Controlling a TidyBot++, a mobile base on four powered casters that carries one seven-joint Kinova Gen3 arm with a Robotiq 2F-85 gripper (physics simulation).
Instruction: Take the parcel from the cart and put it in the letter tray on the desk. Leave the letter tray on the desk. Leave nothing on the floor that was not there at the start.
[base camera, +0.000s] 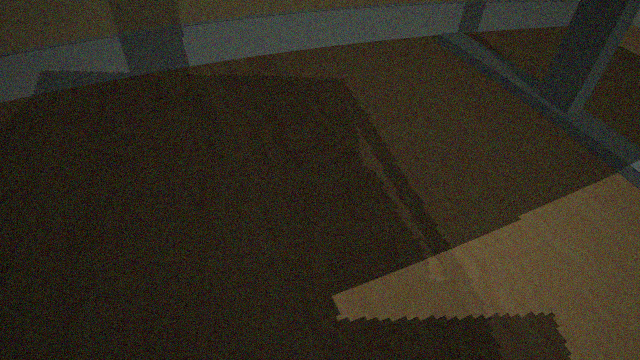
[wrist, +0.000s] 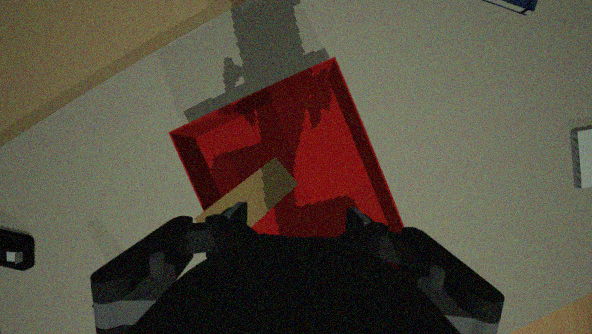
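Note:
The red letter tray stands on the pale desk in the wrist view. The tan parcel lies at a slant in the near left part of the tray. One end shows on the tray's floor side, and the other reaches across the line of the left wall, partly behind the left finger. Whether that end rests on the rim cannot be told. My gripper is open above the near part of the tray, its fingers apart with nothing between them. The cart cannot be made out in either view.
In the wrist view a black item lies at the left, a white block at the right edge and a dark blue object at the top right. The base camera shows shadowed brown floor and grey-blue bars.

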